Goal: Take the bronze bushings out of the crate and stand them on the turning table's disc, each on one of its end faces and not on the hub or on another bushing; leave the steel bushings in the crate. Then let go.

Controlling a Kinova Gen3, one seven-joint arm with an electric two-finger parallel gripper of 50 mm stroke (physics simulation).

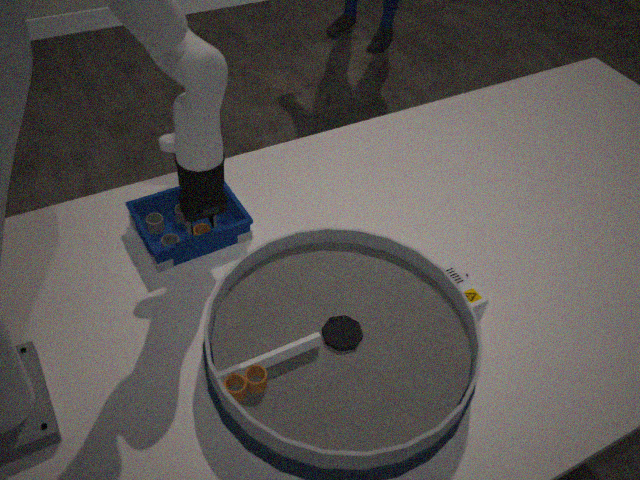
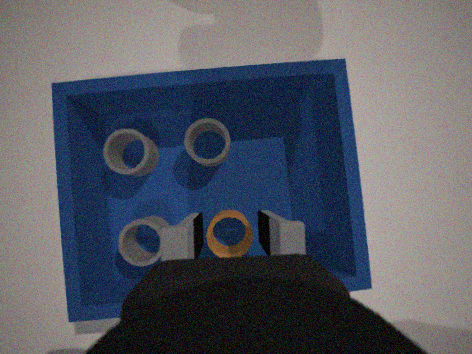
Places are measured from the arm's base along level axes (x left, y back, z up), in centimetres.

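Pixels of known places: gripper, fingertip midpoint: (image 1: 201,227) (image 2: 230,227).
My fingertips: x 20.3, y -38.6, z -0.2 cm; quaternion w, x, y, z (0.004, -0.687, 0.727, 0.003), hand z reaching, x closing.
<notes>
Ahead of a thing's pixels: the offset from my fingertips to its top centre. "spot": to the spot under its first point.
Two bronze bushings (image 1: 235,387) (image 1: 255,379) stand upright, side by side, on the turning table's disc @[dx -34.0, dy -9.2, dz +3.1 cm] (image 1: 387,289), near its rim and clear of the dark hub @[dx -34.0, dy -9.2, dz +3.1 cm] (image 1: 341,333). A third bronze bushing @[dx -0.6, dy +0.1, dz +0.0 cm] (image 1: 201,227) (image 2: 230,250) stands upright in the blue crate @[dx +2.9, dy +1.0, dz +2.0 cm] (image 1: 196,250) (image 2: 354,175). Three steel bushings @[dx +5.9, dy +6.7, dz +0.0 cm] (image 2: 152,155) @[dx +6.1, dy +1.1, dz +0.0 cm] (image 2: 207,162) @[dx -0.5, dy +6.2, dz +0.0 cm] (image 2: 126,250) are also in the crate. My gripper (image 1: 201,223) (image 2: 230,227) is open over the crate, its fingers on either side of the third bronze bushing, with a gap on each side. The left finger partly hides the nearest steel bushing.
A pale bar @[spot: dx -34.0, dy +2.9, dz +4.8 cm] (image 1: 273,356) runs from near the hub to the raised rim @[spot: dx -15.6, dy -18.2, dz +3.3 cm] (image 1: 330,236), behind the two bronze bushings. A white box with a yellow warning label @[spot: dx -37.7, dy -32.4, dz +2.8 cm] (image 1: 471,295) adjoins the turning table's right side. The crate walls surround the fingers.
</notes>
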